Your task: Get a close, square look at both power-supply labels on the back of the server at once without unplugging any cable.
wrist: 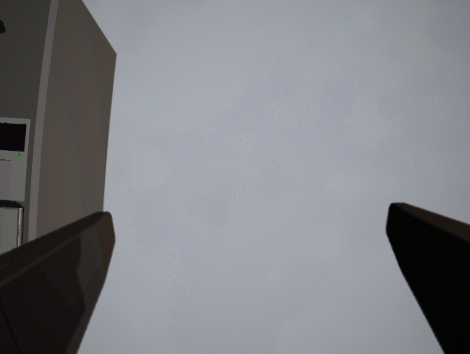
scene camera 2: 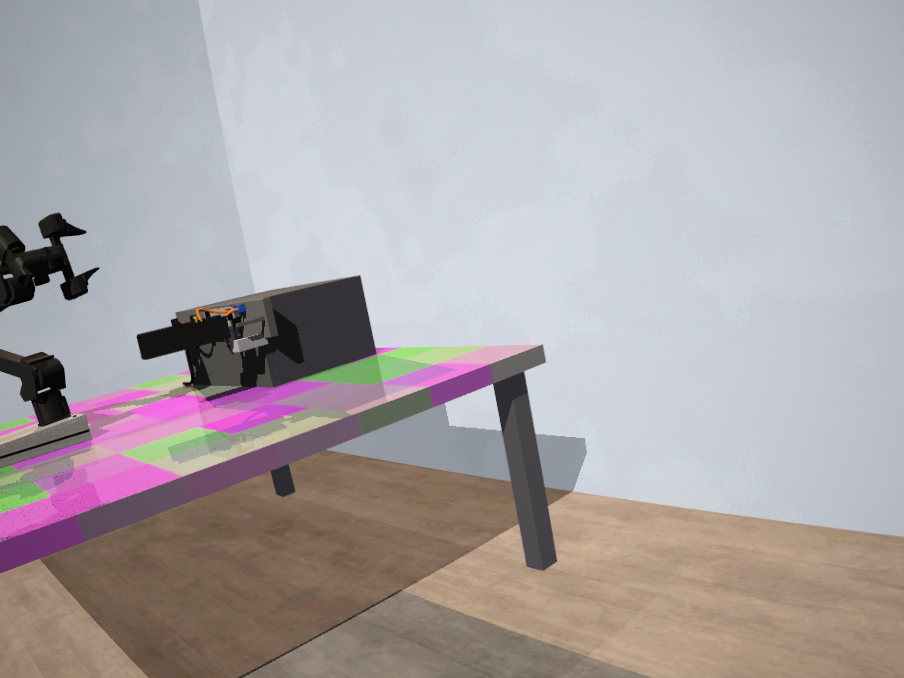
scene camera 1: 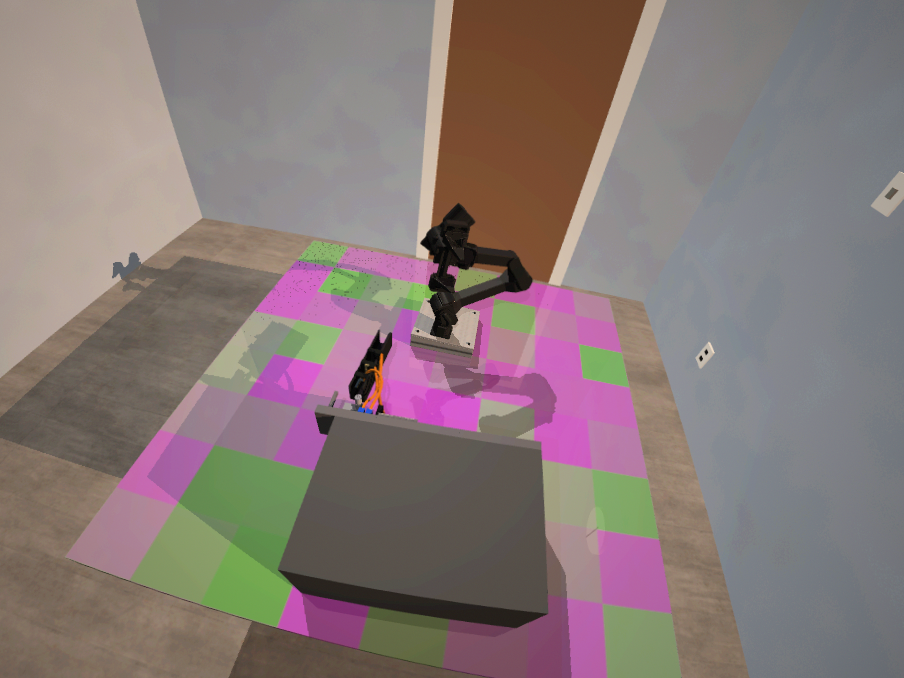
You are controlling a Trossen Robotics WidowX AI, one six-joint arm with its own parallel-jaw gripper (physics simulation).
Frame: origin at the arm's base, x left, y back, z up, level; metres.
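Seen in the pictures: gripper, between the fingertips: [wrist: 251,222] [scene camera 2: 91,250] [scene camera 1: 457,276]; arm's base, origin of its link: [scene camera 2: 54,421] [scene camera 1: 441,330].
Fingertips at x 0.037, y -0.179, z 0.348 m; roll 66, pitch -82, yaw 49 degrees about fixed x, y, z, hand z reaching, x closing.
Observation:
Offsets run from my fingertips to a thing's top centre. "pt": to the spot under its first point.
The dark grey server [scene camera 1: 423,510] [scene camera 2: 324,328] [wrist: 75,125] stands on the checkered table, its back facing the arm. In the wrist view it fills part of the left side. A strip of its back panel shows there, with a pale grey module {pt dx +0.023, dy -0.272, dz -0.196 m} [wrist: 25,172] bearing a dark window and a small green light, cut off by the left edge. Two readable power-supply labels do not show. My gripper [scene camera 2: 90,251] [wrist: 251,222] is open and empty, raised above table height and apart from the server. Its fingertips are unclear in scene camera 1.
A black cable arm [scene camera 1: 370,364] [scene camera 2: 182,337] juts from the server's back, with orange cables {pt dx -0.124, dy -0.180, dz -0.183 m} [scene camera 1: 380,375] [scene camera 2: 213,312] and blue plugs {dx -0.138, dy -0.281, dz -0.196 m} [scene camera 1: 364,410] beside it. The arm's pale base [scene camera 1: 467,337] [scene camera 2: 73,430] stands on the checkered table [scene camera 1: 248,474] [scene camera 2: 394,412]. A brown door [scene camera 1: 540,109] stands behind the arm.

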